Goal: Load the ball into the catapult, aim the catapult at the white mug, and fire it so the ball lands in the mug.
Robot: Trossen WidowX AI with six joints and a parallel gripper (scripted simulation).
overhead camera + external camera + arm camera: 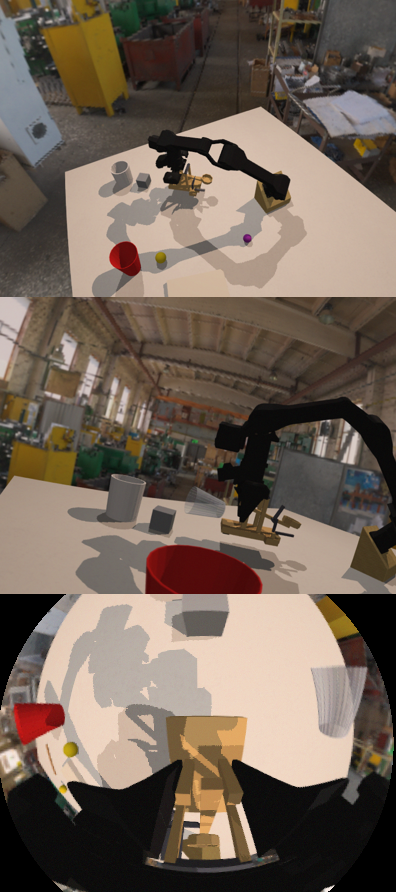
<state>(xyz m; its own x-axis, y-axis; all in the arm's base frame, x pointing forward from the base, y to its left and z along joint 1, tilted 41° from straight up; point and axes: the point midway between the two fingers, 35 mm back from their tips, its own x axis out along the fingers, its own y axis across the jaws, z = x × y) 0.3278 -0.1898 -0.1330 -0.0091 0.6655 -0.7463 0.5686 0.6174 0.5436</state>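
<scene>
Now: gripper tip 14 cm past the purple ball, 35 cm to the right of it and 6 cm above it. From my gripper tip the other things lie so: wooden catapult 5 cm behind, 5 cm to the left, 2 cm above; then white mug 24 cm ahead, 17 cm to the right, 4 cm below; then dark grey cube 15 cm ahead, 11 cm to the right, 5 cm below.
</scene>
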